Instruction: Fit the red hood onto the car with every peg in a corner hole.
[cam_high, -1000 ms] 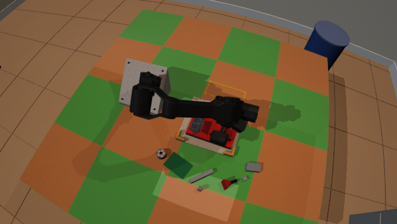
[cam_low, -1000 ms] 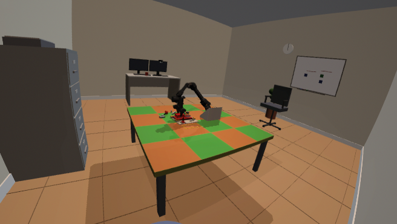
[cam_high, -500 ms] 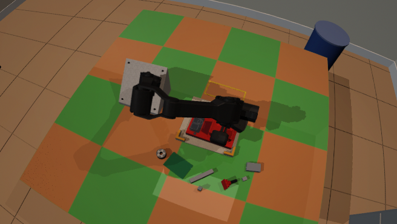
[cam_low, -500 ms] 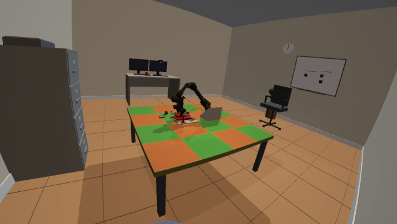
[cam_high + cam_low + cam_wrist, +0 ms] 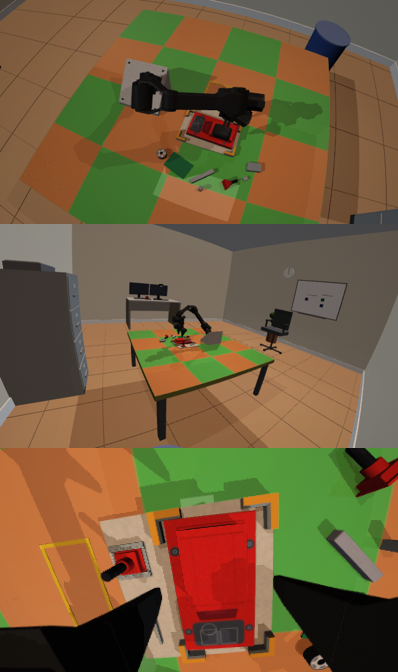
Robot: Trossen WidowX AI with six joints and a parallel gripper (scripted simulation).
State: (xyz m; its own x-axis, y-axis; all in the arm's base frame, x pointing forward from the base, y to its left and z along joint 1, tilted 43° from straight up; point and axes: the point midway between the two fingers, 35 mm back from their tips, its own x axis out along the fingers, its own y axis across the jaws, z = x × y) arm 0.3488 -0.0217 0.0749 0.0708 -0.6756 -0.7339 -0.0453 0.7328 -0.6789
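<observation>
The red hood is 50 mm below my gripper tip. The rest, counted from my gripper tip: grey engine block (70 mm below); then grey bar (10 mm behind, 200 mm to the right, 80 mm below); then dark green plate (120 mm behind, 200 mm to the right, 90 mm below).
</observation>
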